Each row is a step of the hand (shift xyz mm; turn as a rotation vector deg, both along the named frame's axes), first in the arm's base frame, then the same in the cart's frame.
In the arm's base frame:
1: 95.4 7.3 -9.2 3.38 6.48 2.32
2: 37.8 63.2 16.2 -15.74 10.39 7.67
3: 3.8 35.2 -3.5 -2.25 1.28 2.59
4: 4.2 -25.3 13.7 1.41 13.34 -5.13
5: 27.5 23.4 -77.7 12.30 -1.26 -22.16
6: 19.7 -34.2 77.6 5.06 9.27 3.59
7: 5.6 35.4 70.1 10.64 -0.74 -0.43
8: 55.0 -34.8 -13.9 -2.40 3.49 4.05
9: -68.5 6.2 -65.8 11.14 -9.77 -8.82
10: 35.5 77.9 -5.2 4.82 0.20 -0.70
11: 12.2 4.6 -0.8 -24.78 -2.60 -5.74
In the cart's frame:
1: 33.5 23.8 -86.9 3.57 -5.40 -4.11
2: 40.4 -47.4 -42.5 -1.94 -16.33 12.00
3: 27.2 -22.7 -3.2 -1.46 -3.13 1.22
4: -25.7 10.9 -8.0 12.96 -6.19 0.09
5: 76.4 38.8 -0.3 17.44 17.97 -4.11
6: -72.7 -19.3 -43.8 4.96 -7.84 -6.19
7: -23.5 -69.0 -29.6 2.26 3.41 -9.86
8: -1.2 47.8 -46.3 -1.01 -5.71 0.82
9: 34.2 20.4 86.5 2.10 15.48 -7.30
10: 64.7 -45.2 -33.5 1.74 1.47 -4.31
11: 6.5 0.1 -11.3 -3.51 -0.50 25.32

